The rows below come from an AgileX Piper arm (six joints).
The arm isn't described. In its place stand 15 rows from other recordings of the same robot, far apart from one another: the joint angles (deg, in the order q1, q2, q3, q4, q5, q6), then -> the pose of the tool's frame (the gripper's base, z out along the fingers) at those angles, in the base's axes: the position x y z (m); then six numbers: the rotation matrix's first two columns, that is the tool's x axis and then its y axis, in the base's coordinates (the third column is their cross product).
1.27, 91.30, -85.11, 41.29, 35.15, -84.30 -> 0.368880 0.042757 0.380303 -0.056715 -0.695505 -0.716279 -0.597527 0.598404 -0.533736
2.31, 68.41, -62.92, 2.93, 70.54, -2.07 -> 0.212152 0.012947 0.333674 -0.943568 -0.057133 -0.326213 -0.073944 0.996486 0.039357
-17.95, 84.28, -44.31, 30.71, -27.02, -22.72 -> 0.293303 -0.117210 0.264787 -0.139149 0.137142 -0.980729 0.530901 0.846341 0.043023
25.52, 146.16, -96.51, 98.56, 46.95, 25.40 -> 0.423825 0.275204 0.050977 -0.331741 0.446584 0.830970 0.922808 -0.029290 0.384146
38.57, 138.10, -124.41, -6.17, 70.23, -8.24 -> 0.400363 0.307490 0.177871 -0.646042 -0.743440 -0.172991 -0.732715 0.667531 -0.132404
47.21, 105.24, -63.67, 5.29, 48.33, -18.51 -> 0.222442 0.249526 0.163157 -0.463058 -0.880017 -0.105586 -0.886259 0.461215 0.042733
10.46, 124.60, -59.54, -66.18, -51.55, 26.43 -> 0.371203 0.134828 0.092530 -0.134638 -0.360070 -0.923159 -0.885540 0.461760 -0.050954
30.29, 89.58, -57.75, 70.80, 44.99, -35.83 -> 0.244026 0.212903 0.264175 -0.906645 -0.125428 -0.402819 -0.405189 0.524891 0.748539
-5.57, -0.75, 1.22, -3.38, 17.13, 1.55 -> 0.053744 -0.006829 0.179811 -0.219946 -0.008009 -0.975479 0.107513 0.993676 -0.032400
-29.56, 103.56, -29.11, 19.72, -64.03, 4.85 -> 0.245979 -0.171244 0.151107 0.074055 0.218757 -0.972965 0.735609 0.646772 0.201407
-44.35, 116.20, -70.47, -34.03, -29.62, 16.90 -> 0.337916 -0.295136 0.188994 -0.298309 -0.022429 -0.954206 0.423186 0.892982 -0.153289
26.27, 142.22, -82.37, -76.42, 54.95, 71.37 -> 0.413125 0.123155 0.020306 -0.861522 -0.375974 -0.341208 -0.000869 0.673131 -0.739523
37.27, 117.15, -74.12, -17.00, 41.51, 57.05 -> 0.322958 0.223603 0.132074 -0.951060 0.135037 -0.277938 0.139023 0.990274 0.005413
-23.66, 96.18, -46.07, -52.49, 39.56, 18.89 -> 0.243355 -0.156816 0.162849 -0.997492 0.020538 -0.067741 0.055507 0.820820 -0.568483
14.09, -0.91, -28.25, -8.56, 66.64, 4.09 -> -0.008209 -0.014881 0.268001 -0.519031 -0.118252 -0.846536 -0.122973 0.990411 -0.062953
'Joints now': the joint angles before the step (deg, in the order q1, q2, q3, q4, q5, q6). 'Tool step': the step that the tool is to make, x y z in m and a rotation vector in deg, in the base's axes. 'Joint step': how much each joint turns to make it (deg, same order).
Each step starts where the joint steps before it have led.
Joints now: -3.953, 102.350, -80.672, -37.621, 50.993, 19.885
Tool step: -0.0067, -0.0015, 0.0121, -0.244, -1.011, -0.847
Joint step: -0.199, -1.860, -0.045, 0.015, 1.106, -0.007
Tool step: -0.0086, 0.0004, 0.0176, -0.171, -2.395, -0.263
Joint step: -0.007, -2.738, -0.006, 0.072, 0.424, -0.016
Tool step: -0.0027, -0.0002, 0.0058, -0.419, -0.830, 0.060
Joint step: -0.004, -0.867, 0.005, -0.367, 0.008, 0.007
